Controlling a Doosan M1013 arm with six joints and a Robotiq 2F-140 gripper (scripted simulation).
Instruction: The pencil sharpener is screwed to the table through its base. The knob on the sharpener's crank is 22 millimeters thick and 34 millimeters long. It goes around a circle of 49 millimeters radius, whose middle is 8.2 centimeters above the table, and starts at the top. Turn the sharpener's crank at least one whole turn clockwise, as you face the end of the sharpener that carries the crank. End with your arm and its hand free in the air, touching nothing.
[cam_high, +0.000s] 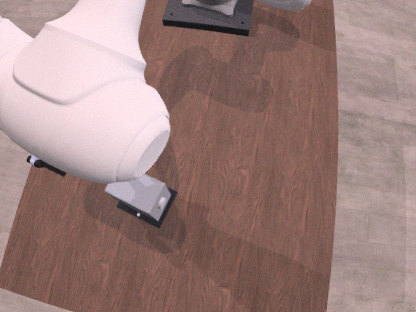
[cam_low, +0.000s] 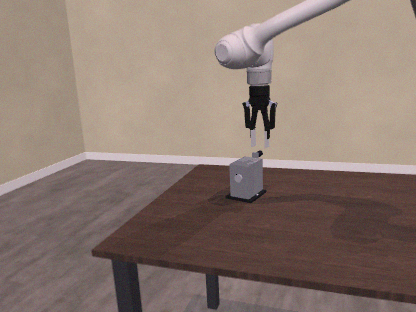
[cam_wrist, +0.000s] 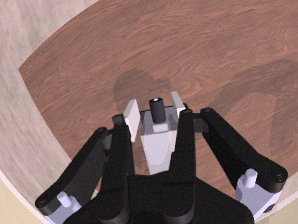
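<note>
The dark crank knob lies 6 cm below my hand and 2 cm to the left of it.
</note>
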